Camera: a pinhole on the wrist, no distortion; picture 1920 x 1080 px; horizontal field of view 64.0 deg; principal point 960.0 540.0 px. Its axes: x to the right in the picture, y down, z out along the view. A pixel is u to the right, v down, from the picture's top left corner.
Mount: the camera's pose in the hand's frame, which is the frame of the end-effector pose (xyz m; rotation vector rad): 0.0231 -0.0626 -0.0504 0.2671 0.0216 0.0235
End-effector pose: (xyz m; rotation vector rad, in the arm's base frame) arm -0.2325 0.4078 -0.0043 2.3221 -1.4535 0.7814
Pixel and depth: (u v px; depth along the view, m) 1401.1 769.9 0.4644
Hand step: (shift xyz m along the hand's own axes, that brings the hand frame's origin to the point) 0.1663 -0.1145 0.4134
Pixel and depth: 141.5 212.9 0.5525
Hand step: -0.2552 -0.3294 0.4567
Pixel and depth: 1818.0 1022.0 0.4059
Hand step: 0.2570 -0.0409 0.3705
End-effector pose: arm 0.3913 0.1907 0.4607 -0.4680 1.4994 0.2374
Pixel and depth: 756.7 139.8 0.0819
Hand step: 0.0147 -0.1050 0.0231
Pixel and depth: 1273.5 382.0 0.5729
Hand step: 0.1552 -0.2674 0.4844
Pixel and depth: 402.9 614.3 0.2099
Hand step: -0.0480 -0.1101 0.1561
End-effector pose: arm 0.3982 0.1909 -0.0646 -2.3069 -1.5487 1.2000
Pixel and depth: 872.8 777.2 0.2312
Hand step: 0.0149 -0.0895 0.1822
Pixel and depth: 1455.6 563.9 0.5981
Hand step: 0.2304 -0.2063 0.5253
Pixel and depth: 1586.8 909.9 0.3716
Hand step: 0.1819 -0.0703 0.3288
